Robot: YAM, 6 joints.
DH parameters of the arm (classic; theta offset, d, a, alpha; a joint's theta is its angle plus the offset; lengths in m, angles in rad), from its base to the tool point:
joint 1: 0 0.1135 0.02 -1.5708
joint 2: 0 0 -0.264 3.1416
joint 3: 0.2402 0 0.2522 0
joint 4: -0.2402 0 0.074 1.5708
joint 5: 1.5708 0 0 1.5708
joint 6: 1.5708 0.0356 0 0
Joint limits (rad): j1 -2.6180..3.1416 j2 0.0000..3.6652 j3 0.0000..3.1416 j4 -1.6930..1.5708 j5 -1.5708..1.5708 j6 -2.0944..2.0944
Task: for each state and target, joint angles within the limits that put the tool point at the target. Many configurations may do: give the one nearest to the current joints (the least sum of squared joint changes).
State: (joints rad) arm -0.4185 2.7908 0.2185 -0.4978 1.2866 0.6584
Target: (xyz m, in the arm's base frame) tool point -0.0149 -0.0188 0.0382
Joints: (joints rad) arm -0.4773 2.6822 0.1811 -0.6618 0.7226 0.6584
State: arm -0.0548 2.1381 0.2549 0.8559 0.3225 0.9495
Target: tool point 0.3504 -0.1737 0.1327
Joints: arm -0.4304 2.0035 0.8529 0.9517 0.3335 0.9495
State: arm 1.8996 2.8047 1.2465 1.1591 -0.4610 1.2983
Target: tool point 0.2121 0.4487 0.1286
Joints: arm 1.1004 2.4157 1.3681 1.2561 -0.4143 1.2983
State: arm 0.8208 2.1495 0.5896 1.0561 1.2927 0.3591
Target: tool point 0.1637 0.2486 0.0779
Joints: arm 1.1041 2.0342 0.5502 1.0785 1.3028 0.3591
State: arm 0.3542 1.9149 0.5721 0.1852 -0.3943 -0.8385
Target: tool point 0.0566 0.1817 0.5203
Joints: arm 1.1739 1.0253 1.2725 0.3985 -0.5316 -0.8385
